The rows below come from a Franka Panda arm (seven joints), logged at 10 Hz.
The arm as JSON. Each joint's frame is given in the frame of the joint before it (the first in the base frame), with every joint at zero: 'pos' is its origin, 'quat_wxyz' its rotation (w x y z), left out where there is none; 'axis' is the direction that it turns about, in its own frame. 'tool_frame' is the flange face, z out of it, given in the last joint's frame.
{
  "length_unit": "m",
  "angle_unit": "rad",
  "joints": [
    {
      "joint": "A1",
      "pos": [
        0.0,
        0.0,
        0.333
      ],
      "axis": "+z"
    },
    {
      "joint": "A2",
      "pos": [
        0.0,
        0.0,
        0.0
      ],
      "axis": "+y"
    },
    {
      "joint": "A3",
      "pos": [
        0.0,
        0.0,
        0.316
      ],
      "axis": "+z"
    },
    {
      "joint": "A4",
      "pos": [
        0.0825,
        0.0,
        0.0
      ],
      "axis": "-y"
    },
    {
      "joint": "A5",
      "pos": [
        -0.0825,
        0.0,
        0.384
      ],
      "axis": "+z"
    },
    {
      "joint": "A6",
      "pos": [
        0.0,
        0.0,
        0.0
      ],
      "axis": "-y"
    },
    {
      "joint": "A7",
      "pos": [
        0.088,
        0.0,
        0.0
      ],
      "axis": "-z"
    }
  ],
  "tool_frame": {
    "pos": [
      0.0,
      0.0,
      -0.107
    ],
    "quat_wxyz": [
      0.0,
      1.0,
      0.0,
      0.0
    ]
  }
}
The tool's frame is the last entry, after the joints.
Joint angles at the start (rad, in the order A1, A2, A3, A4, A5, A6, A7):
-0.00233, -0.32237, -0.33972, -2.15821, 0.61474, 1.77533, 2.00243
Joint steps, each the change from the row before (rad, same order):
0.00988, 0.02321, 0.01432, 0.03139, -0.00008, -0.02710, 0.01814
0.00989, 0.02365, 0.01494, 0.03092, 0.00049, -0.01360, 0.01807
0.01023, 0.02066, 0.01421, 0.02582, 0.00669, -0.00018, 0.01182
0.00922, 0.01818, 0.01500, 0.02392, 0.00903, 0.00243, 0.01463
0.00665, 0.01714, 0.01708, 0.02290, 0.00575, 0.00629, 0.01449
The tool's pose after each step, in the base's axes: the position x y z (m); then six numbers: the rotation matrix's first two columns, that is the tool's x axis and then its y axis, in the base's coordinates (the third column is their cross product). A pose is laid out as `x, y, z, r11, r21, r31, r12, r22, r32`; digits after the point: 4 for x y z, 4 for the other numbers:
0.4529, -0.1084, 0.5409, -0.7360, -0.4463, -0.5090, -0.6604, 0.6387, 0.3948
0.4624, -0.0973, 0.5444, -0.7361, -0.4609, -0.4957, -0.6647, 0.6303, 0.4011
0.4718, -0.0865, 0.5478, -0.7317, -0.4707, -0.4930, -0.6711, 0.6241, 0.4001
0.4806, -0.0754, 0.5515, -0.7285, -0.4762, -0.4924, -0.6753, 0.6197, 0.3999
0.4889, -0.0645, 0.5552, -0.7250, -0.4823, -0.4917, -0.6794, 0.6178, 0.3958

